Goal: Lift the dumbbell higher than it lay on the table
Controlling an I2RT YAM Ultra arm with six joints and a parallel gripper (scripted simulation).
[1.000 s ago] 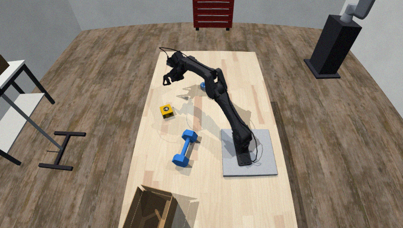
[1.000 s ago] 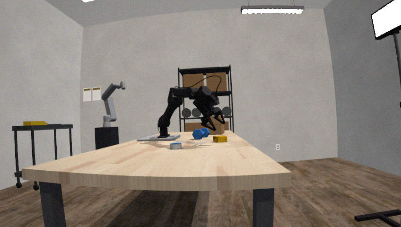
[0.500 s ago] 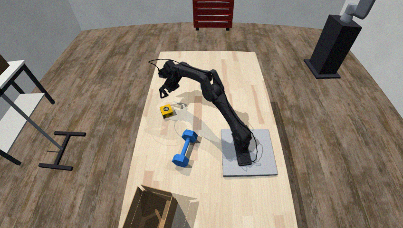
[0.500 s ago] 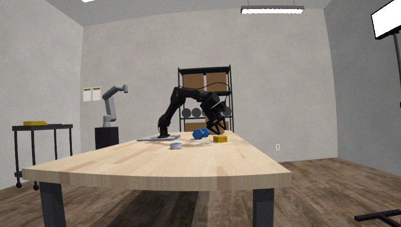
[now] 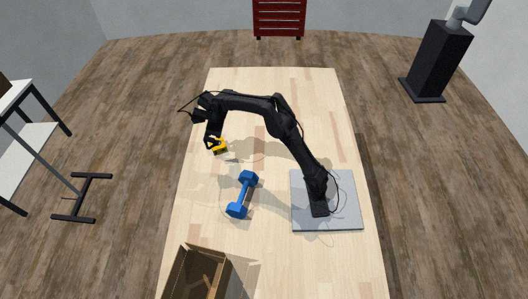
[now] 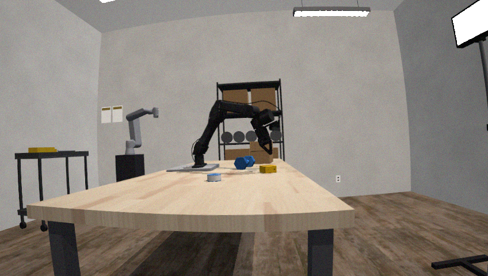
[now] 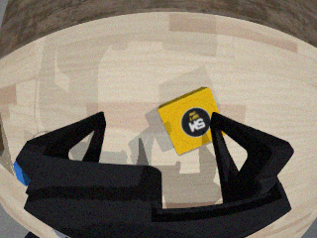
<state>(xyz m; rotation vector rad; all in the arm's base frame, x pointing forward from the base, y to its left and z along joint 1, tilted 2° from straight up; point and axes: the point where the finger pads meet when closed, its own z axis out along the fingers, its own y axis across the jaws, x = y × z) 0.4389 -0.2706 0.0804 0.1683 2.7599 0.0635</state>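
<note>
Right now my hand is 250 mm to the right of the blue dumbbell, 130 mm past it and 70 mm above it. Round my hand: round puck (280 mm behind, 240 mm to the right, 90 mm below).
</note>
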